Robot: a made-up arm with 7 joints.
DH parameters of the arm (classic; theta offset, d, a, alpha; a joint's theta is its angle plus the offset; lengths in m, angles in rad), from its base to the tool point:
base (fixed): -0.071 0 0 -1.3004
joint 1: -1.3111 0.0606 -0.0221 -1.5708
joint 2: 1.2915 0 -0.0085 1.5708
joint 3: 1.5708 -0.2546 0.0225 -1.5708
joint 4: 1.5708 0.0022 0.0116 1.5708
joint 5: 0 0.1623 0 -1.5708
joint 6: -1.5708 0 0.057 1.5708
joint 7: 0 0 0 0
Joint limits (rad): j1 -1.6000..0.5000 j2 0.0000..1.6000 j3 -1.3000..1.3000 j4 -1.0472..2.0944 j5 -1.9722..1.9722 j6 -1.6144..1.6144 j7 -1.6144..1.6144
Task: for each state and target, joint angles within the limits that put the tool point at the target. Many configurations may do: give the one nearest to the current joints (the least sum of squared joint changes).
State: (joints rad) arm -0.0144 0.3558 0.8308 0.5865 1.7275 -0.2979 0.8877
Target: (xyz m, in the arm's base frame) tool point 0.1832 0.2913 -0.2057
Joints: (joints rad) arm -0.1542 0.3738 0.7203 -0.0638 1.6680 -0.3374 0.8877
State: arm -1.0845 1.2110 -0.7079 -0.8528 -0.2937 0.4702 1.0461
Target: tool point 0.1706 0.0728 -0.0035
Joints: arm -0.9549 1.3207 -0.6922 -1.0472 -0.2890 -0.0310 1.0461
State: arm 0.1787 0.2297 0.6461 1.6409 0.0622 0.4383 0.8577
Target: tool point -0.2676 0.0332 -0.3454
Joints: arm 0.2014 0.0868 0.6788 2.0561 0.0500 0.6181 0.8577
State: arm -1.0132 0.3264 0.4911 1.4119 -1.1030 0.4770 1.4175
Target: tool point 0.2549 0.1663 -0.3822
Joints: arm -0.8012 0.3671 0.4759 1.6553 -1.0790 0.6242 1.4175
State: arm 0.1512 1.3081 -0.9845 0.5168 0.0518 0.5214 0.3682
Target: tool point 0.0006 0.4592 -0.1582
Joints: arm 0.3124 1.6000 -0.8940 0.4238 0.0703 0.7349 0.3682
